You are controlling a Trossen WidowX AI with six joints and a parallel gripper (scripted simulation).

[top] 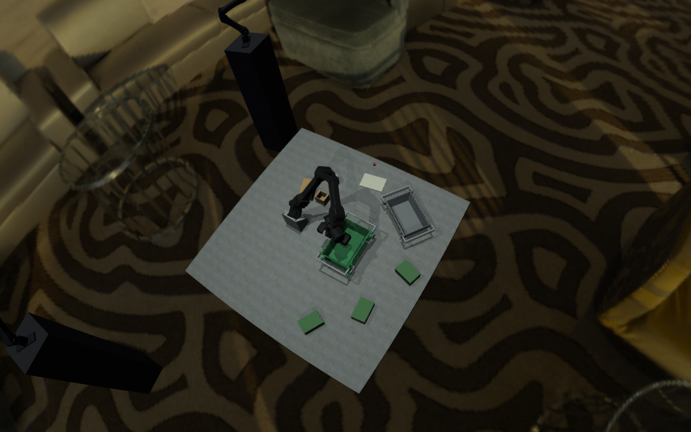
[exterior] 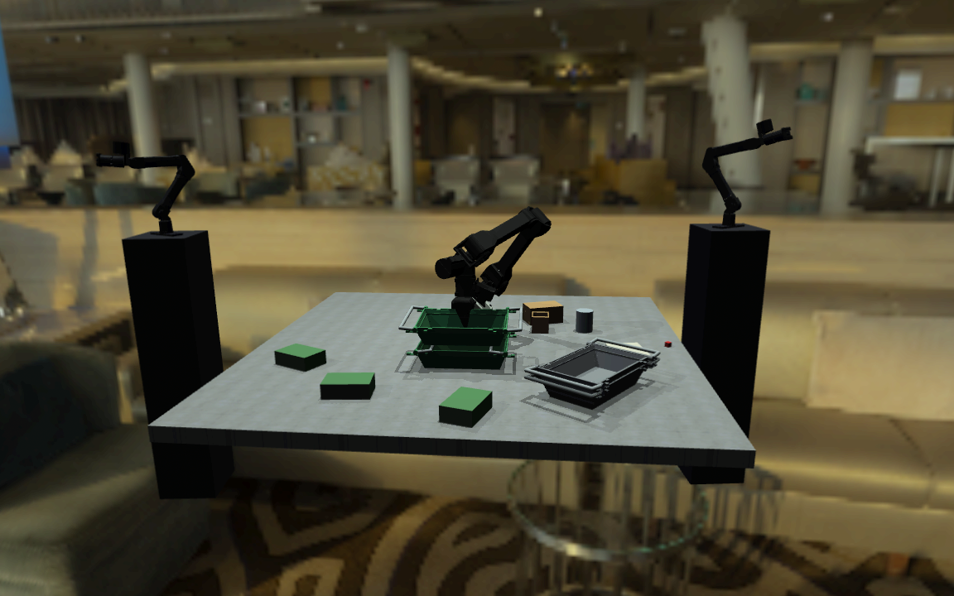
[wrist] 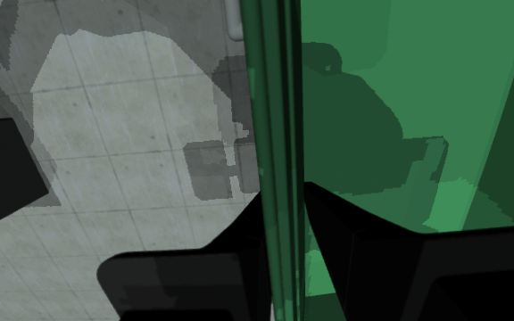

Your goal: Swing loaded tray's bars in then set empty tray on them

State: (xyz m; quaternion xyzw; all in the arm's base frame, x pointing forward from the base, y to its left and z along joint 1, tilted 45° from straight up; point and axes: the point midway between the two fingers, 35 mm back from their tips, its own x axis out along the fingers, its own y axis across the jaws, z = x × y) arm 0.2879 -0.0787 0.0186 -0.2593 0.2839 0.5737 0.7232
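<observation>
My gripper tip is now 7 cm short of the green tray, 1 cm to the left of it and 3 cm below it. The rest, counted from my gripper tip: pale sheet: 2 cm ahead, 48 cm to the left, 8 cm below; then red block: 3 cm behind, 61 cm to the left, 8 cm below.
</observation>
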